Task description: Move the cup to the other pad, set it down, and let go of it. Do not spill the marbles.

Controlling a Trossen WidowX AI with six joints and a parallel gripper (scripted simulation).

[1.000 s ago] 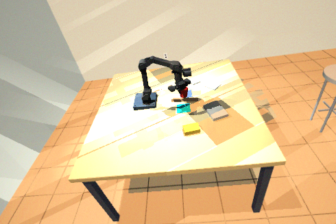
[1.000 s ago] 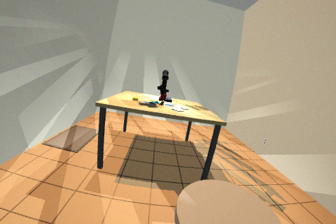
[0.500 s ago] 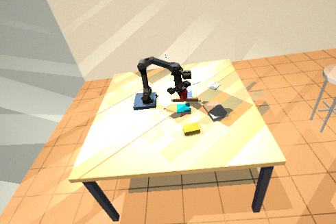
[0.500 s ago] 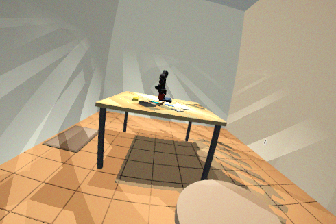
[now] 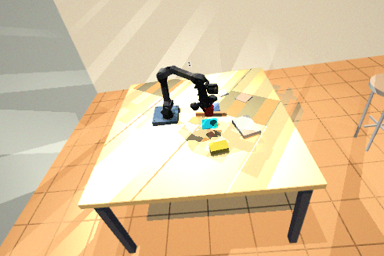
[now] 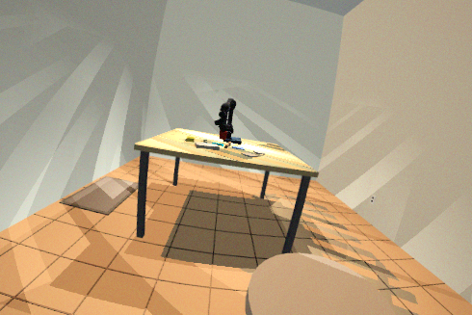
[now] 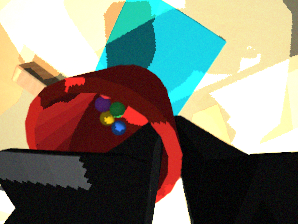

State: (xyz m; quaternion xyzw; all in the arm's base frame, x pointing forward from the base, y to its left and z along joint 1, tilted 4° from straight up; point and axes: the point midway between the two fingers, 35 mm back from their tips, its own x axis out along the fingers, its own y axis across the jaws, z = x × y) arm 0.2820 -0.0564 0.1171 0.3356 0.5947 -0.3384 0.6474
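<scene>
The bright cyan pad is 100 mm below my gripper tip, 20 mm to the right of it and 20 mm ahead of it. Round my gripper tip: pale blue pad: 170 mm to the left, 100 mm below, 40 mm ahead; then wooden stick: 90 mm below, 80 mm to the left, 30 mm ahead; then red cup: 30 mm ahead, 20 mm to the left.
</scene>
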